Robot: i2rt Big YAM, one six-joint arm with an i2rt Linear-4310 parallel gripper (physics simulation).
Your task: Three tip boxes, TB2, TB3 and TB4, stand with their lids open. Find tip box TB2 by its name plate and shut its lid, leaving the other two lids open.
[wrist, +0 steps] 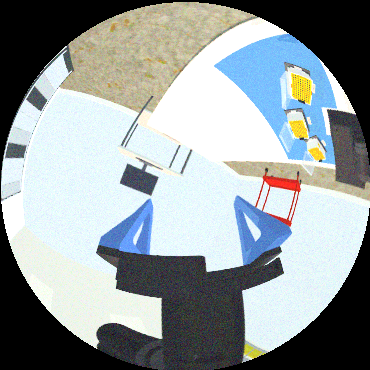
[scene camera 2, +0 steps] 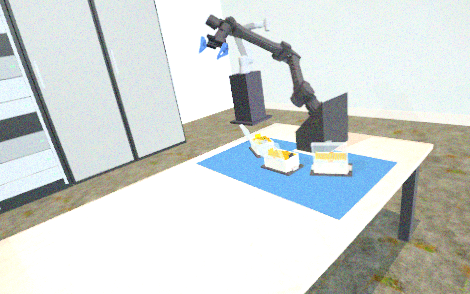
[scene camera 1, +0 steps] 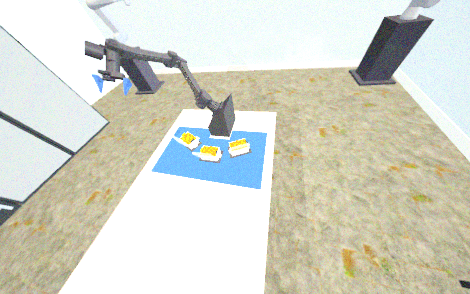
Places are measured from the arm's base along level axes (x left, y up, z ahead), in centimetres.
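Where they show: gripper, fingertip midpoint: [wrist: 193,201] [scene camera 2: 207,55] [scene camera 1: 113,94]; arm's base, link origin: [scene camera 2: 320,114] [scene camera 1: 218,109].
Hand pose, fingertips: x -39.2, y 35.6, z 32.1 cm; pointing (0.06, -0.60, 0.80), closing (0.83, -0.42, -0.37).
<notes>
Each offset is from my fingertips to the top centre of the thing. "*": to the spot under its first point. Level surfaces: height alone.
Three white tip boxes with yellow tips stand on a blue mat, lids open: a left box {dx +18.3, dy -42.4, dz -9.3 cm} [scene camera 1: 189,139] [scene camera 2: 262,145] [wrist: 301,86], a middle box {dx +38.3, dy -42.4, dz +1.9 cm} [scene camera 1: 210,152] [scene camera 2: 281,162] [wrist: 298,125] and a right box {* dx +60.5, dy -35.8, dz +3.9 cm} [scene camera 1: 239,147] [scene camera 2: 330,164] [wrist: 316,149]. Left and right are as in the scene views. The right box's clear lid {* dx +61.1, dy -36.6, dz +3.6 cm} [scene camera 2: 328,147] stands up behind its tips. The name plates are too small and blurred to read, so I cannot tell which box is TB2. My gripper [scene camera 1: 113,93] [scene camera 2: 210,55] [wrist: 193,201] is open and empty, high up and left of the boxes, well apart from them.
The blue mat {dy -49.8 cm} [scene camera 1: 210,175] [scene camera 2: 320,200] [wrist: 250,67] lies on a white table {dy -50.1 cm} [scene camera 1: 190,235] [scene camera 2: 125,235]. The dark arm base [scene camera 1: 223,120] [scene camera 2: 325,125] stands behind the boxes. Tall cabinets [scene camera 2: 55,75] stand left. A red cart [wrist: 282,183] shows in the wrist view.
</notes>
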